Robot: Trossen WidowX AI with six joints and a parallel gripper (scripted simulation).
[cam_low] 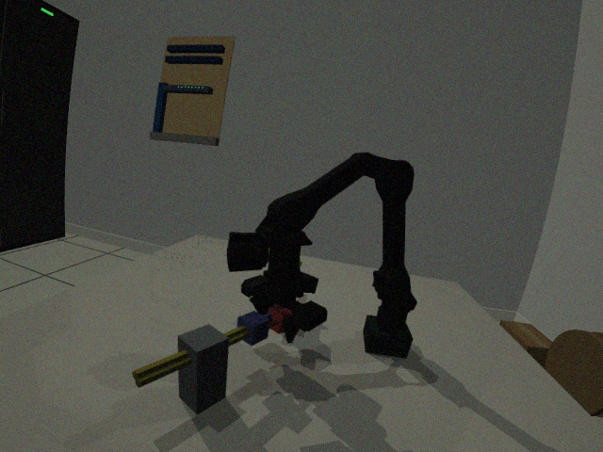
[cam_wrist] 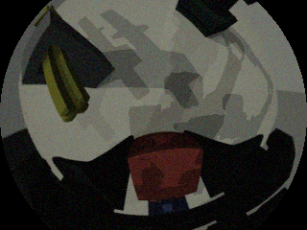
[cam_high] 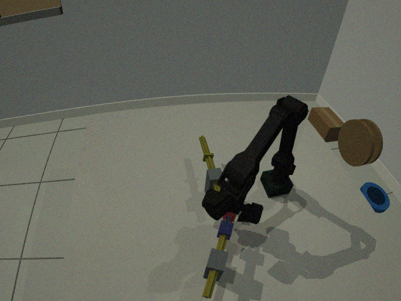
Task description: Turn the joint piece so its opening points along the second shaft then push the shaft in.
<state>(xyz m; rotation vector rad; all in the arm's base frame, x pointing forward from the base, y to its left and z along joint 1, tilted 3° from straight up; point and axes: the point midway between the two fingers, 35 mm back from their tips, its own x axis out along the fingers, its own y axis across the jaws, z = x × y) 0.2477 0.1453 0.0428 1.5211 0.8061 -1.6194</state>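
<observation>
Right now my gripper tip is 4 cm below the red joint piece and 1 cm to the right of it.
</observation>
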